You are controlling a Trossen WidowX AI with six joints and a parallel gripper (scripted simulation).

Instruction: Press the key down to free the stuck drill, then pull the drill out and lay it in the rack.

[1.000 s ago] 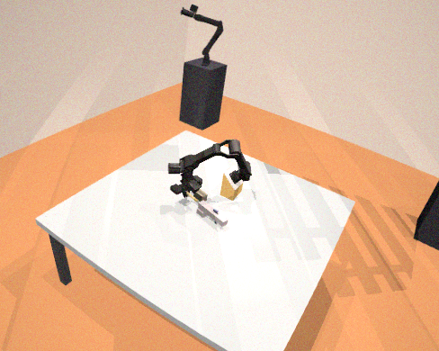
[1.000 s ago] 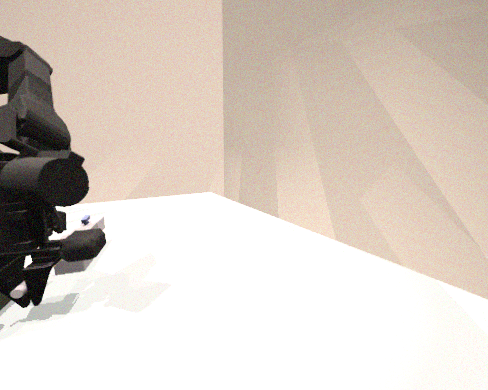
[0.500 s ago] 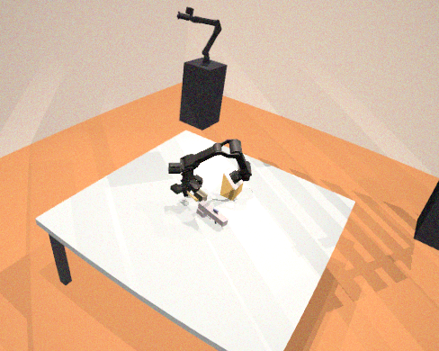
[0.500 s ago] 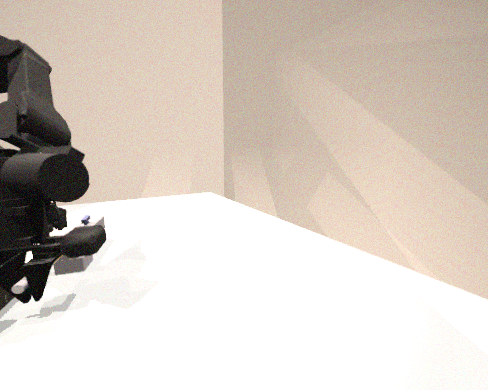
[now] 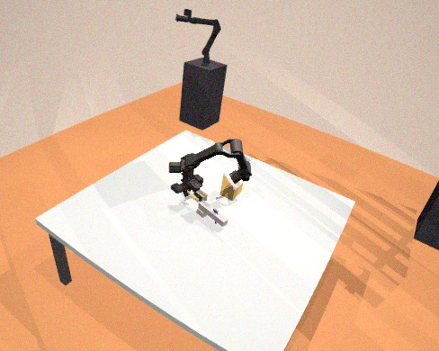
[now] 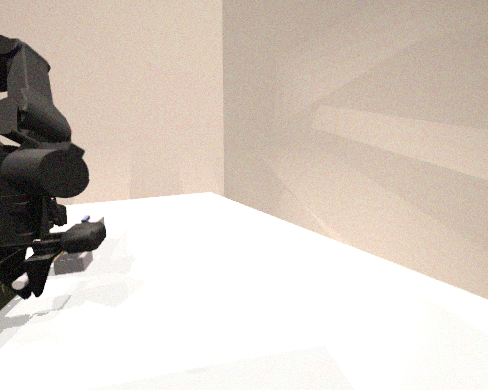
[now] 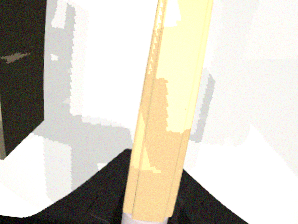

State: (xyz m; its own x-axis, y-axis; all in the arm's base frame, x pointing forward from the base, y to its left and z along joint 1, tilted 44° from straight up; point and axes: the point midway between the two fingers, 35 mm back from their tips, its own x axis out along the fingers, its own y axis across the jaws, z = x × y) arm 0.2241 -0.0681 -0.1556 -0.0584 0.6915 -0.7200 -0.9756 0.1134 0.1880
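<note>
My gripper tip is 40 mm to the right of the drill, 30 mm below it and 10 mm short of it. Round my gripper tip: blue key: 220 mm to the left, 50 mm ahead, 20 mm above; rack: 70 mm behind, 50 mm to the left, 10 mm below.
</note>
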